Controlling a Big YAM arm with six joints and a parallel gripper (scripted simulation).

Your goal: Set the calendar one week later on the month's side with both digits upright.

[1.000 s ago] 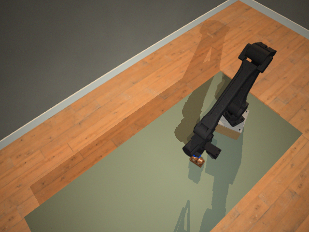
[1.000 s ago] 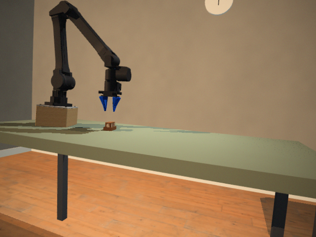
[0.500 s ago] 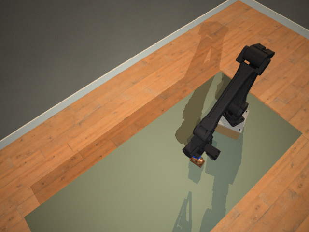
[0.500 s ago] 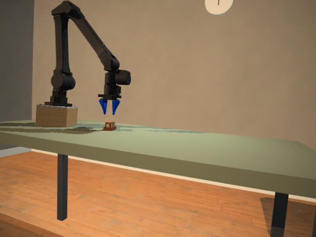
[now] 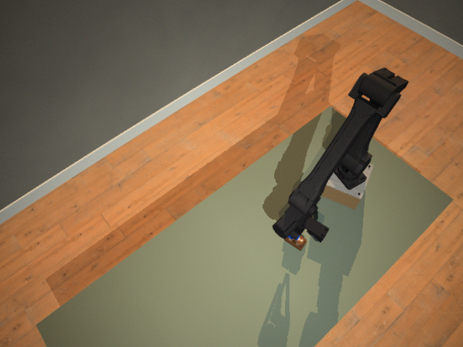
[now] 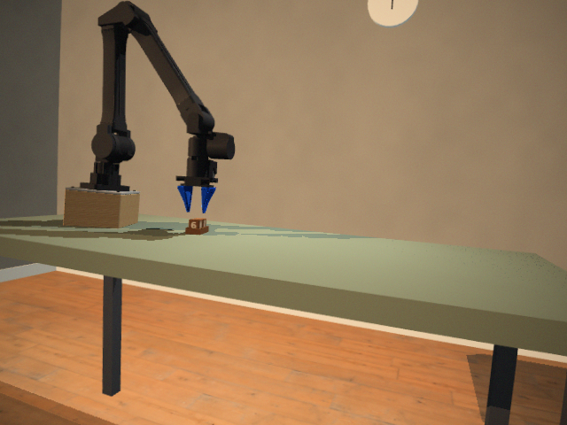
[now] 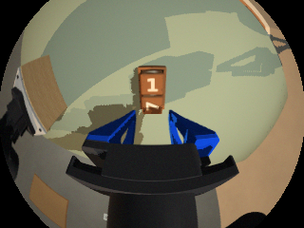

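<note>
Right now my hand is 40 mm above the brown digit cube. Also, from my hand: brown tray 10 mm behind, 10 mm to the left, 60 mm below.
</note>
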